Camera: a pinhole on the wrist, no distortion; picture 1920 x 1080 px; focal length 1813.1 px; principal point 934.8 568.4 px. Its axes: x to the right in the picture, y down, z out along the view. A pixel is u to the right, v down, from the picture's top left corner.
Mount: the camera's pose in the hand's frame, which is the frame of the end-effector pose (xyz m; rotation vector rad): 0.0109 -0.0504 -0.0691 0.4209 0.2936 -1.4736
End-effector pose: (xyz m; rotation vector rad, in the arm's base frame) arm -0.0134 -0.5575 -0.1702 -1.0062 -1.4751 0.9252
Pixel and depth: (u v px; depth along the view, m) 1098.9 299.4 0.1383
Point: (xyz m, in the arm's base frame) -0.0721 -0.6175 -0.0659
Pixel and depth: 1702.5 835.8 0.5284
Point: -0.3792 -0.6623 0.2660
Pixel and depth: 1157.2 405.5 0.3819
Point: -0.2847 -0.6958 0.0308
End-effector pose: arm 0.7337 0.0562 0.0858 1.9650 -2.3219 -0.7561
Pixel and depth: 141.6 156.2 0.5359
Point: 0.6934 0.3772 -0.3392
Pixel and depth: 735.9 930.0 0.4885
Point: 0.7952 0.1091 -0.3670
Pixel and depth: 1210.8 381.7 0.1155
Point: 0.8369 0.0599 0.0228
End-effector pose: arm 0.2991 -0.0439 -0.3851 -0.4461 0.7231 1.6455
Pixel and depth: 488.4 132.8 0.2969
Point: 0.4563 0.0531 -0.1935
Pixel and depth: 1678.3 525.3 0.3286
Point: 0.6265 0.0882 -0.3279
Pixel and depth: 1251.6 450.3 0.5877
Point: 0.7471 0.2229 -0.1370
